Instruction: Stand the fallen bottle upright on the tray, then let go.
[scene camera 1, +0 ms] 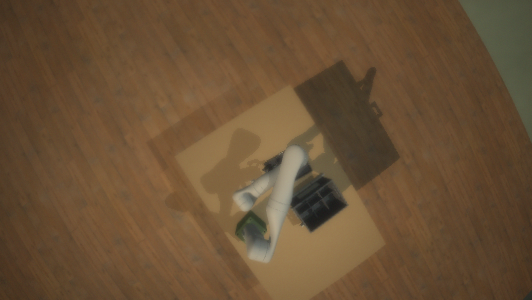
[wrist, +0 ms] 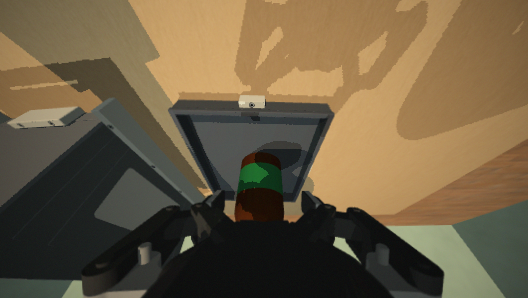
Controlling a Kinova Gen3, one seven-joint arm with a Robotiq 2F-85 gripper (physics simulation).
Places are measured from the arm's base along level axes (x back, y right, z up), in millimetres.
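Pixels of known places: gripper, between the fingertips: (wrist: pixel 263 199); arm's base, origin of its link: (scene camera 1: pixel 250 231).
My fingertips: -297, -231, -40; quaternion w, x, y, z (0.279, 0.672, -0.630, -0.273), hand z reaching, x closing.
Ahead of a thing's pixels: the offset from my fingertips to its top centre, as dx, dy, dz. "spot": to the spot under its first point. Level surfaces: height alone.
The brown bottle @[-73, +0, +57] (wrist: pixel 260 177) with a green band shows in the wrist view and looks upright, its far end over the tray floor; its near end is hidden behind my gripper's body. The dark grey tray @[-70, +12, -78] (wrist: pixel 210 106) (scene camera 1: pixel 305 172) has raised walls and a small white block on its near wall in the wrist view. My gripper (wrist: pixel 263 199) is open, its fingers apart on either side of the bottle with a gap on each side. In the scene view the arm hides the bottle and covers part of the tray, and my gripper cannot be made out.
A dark box with compartments @[spot: -138, +360, +70] (scene camera 1: pixel 329 218) stands beside the tray; a dark case with a raised grey wall @[spot: -51, +182, -73] (wrist: pixel 150 162) shows on the left in the wrist view. The white arm (scene camera 1: pixel 283 187) reaches across from a green base (scene camera 1: pixel 257 220) on the light tabletop @[dz -103] (scene camera 1: pixel 350 245).
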